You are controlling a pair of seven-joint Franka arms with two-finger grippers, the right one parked.
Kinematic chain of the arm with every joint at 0, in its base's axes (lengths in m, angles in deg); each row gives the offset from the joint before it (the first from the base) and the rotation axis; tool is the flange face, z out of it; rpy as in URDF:
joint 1: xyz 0 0 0.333 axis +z
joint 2: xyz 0 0 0 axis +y
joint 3: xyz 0 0 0.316 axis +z
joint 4: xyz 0.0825 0 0 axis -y
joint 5: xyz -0.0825 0 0.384 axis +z
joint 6: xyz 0 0 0 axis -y
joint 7: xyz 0.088 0 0 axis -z
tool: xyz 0 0 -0.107 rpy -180 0 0
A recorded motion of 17 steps. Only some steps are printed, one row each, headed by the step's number.
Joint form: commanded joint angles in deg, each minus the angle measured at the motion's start. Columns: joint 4, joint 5, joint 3, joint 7, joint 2, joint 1, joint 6.
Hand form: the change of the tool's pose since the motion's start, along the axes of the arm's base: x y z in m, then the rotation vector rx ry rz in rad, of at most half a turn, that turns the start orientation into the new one. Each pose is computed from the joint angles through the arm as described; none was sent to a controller.
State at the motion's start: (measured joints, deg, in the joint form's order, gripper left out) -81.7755 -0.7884 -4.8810 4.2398 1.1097 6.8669 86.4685
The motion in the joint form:
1: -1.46 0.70 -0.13 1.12 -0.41 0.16 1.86
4: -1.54 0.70 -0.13 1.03 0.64 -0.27 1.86
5: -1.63 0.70 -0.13 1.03 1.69 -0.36 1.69
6: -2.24 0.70 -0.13 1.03 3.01 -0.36 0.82
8: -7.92 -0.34 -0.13 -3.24 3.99 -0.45 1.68
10: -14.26 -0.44 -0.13 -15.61 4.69 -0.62 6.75
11: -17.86 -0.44 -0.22 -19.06 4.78 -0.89 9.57
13: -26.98 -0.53 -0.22 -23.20 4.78 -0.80 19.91
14: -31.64 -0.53 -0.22 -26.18 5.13 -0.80 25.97
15: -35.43 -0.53 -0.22 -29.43 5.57 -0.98 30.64
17: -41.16 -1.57 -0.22 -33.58 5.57 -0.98 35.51
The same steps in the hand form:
1: 0.0014 0.0015 -0.0049 0.0145 -0.0138 -0.0173
4: 0.0076 -0.0020 -0.0157 0.0120 0.0057 -0.0234
5: 0.0132 -0.0022 -0.0270 0.0095 0.0284 -0.0251
6: 0.0186 -0.0015 -0.0465 0.0056 0.0771 -0.0256
8: 0.0210 -0.0042 -0.1012 -0.0159 0.1790 0.0464
10: 0.0239 -0.0060 -0.1532 -0.0089 0.2173 0.2613
11: 0.0220 -0.0098 -0.1797 -0.0035 0.2332 0.3163
13: 0.0159 -0.0092 -0.2401 -0.0043 0.2129 0.3945
14: 0.0110 -0.0092 -0.2726 -0.0057 0.1952 0.4489
15: 0.0046 -0.0111 -0.3002 -0.0052 0.1880 0.5042
17: -0.0135 -0.0123 -0.3370 -0.0127 0.2070 0.5885

